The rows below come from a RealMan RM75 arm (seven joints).
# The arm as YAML. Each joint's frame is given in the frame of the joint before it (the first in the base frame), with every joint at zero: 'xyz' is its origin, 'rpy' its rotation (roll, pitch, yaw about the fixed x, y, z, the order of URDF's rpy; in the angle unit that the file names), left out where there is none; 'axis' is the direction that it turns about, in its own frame. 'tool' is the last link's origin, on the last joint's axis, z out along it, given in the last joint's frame.
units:
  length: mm
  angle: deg
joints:
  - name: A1
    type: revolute
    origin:
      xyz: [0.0, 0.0, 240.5]
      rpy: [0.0, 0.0, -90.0]
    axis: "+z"
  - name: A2
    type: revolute
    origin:
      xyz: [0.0, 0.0, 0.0]
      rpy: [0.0, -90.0, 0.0]
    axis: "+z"
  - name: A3
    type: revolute
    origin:
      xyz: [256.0, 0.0, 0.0]
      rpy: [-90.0, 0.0, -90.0]
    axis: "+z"
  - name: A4
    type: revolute
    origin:
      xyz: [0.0, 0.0, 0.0]
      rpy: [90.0, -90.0, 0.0]
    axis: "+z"
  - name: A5
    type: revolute
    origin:
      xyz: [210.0, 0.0, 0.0]
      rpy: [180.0, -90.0, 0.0]
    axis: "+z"
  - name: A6
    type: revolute
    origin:
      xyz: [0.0, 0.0, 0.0]
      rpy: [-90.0, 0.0, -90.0]
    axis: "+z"
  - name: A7
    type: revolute
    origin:
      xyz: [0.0, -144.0, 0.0]
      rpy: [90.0, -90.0, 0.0]
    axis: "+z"
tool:
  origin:
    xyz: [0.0, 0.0, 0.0]
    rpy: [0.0, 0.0, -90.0]
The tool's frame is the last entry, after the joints.
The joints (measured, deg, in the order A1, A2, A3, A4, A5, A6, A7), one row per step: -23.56, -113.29, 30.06, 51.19, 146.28, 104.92, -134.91; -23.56, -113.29, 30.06, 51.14, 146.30, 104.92, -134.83; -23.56, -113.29, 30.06, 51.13, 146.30, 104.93, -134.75; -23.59, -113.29, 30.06, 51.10, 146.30, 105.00, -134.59; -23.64, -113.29, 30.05, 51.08, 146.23, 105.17, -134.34; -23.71, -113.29, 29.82, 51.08, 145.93, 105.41, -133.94; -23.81, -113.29, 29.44, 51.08, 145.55, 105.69, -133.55; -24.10, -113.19, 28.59, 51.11, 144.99, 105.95, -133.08; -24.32, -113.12, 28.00, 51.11, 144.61, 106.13, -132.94; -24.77, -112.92, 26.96, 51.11, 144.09, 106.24, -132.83; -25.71, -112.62, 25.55, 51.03, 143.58, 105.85, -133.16; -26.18, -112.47, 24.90, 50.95, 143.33, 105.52, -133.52
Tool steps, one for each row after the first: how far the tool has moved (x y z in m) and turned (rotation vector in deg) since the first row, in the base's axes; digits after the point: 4 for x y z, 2 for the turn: -0.0001, -0.0001, -0.0002, -0.04, -0.01, -0.05; -0.0001, -0.0002, -0.0002, -0.06, -0.01, -0.12; 0.0002, -0.0002, -0.0003, -0.13, -0.06, -0.30; 0.0008, -0.0001, -0.0004, -0.22, -0.20, -0.63; 0.0019, 0.0004, -0.0001, -0.04, -0.59, -1.13; 0.0032, 0.0010, 0.0005, 0.30, -1.12, -1.63; 0.0051, 0.0033, 0.0028, 1.22, -1.79, -2.31; 0.0065, 0.0050, 0.0043, 1.85, -2.29, -2.60; 0.0085, 0.0085, 0.0075, 3.06, -2.89, -2.99; 0.0114, 0.0158, 0.0121, 4.93, -3.36, -3.20; 0.0127, 0.0196, 0.0143, 5.90, -3.56, -3.11
